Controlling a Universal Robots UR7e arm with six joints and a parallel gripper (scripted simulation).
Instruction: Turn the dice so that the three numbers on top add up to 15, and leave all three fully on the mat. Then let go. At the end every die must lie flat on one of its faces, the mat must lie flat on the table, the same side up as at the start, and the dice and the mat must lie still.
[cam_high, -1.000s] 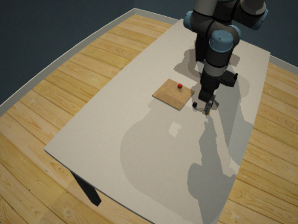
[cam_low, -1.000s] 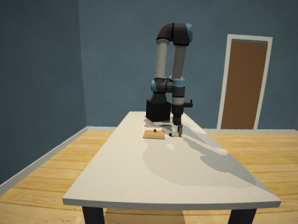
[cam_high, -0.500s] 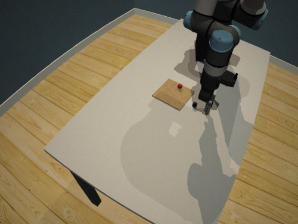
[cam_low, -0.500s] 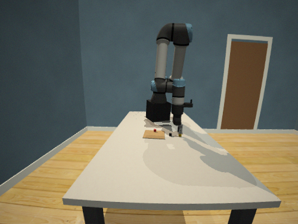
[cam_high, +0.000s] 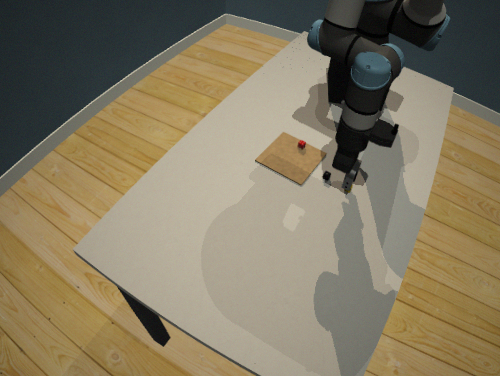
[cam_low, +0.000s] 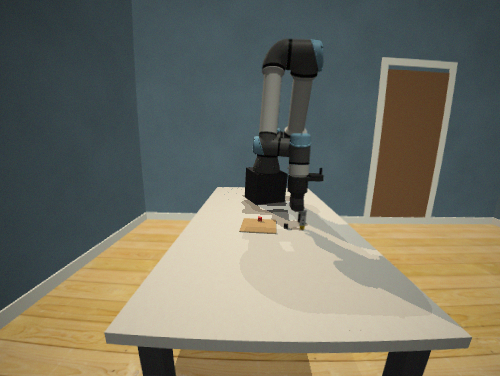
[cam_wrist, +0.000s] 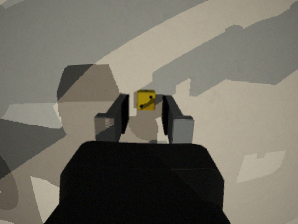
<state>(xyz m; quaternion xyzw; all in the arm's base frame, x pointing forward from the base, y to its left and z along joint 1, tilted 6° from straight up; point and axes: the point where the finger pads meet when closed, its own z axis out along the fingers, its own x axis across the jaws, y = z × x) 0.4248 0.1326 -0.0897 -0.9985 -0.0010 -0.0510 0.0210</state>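
Now: the yellow die 30 mm below my hand. The rest, counted from my hand: black die 60 mm to the right, 30 mm below; red die 160 mm to the right, 70 mm behind, 30 mm below; brown mat 170 mm to the right, 40 mm below, 20 mm behind.
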